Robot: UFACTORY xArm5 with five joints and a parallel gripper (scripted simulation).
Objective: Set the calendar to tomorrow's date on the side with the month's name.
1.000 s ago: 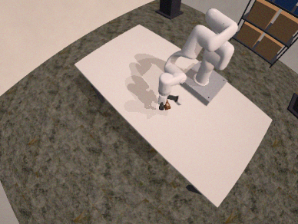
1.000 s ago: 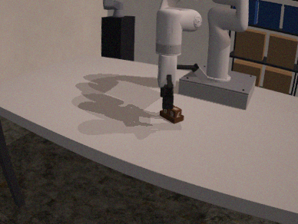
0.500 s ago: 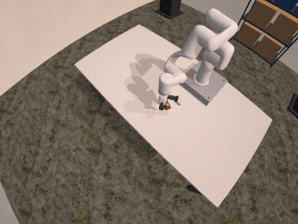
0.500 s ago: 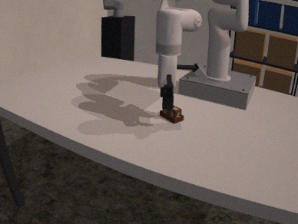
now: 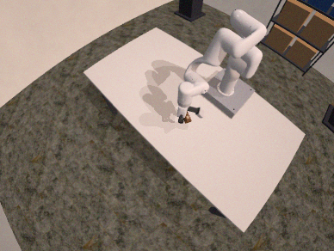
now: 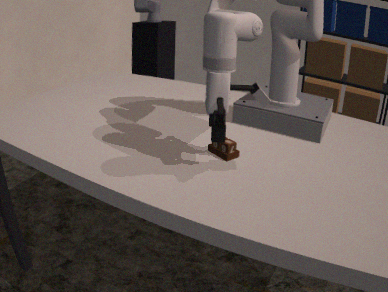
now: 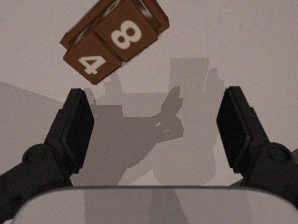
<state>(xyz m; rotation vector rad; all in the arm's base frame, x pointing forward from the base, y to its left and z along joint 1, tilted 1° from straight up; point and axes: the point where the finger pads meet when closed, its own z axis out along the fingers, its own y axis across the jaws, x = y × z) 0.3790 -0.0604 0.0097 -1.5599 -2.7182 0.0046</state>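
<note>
The brown wooden cube lies 5 cm below my hand, 4 cm behind it and 1 cm to the right of it. From my hand the other things lie so: tray (7 cm below, 4 cm behind, 1 cm to the left).
</note>
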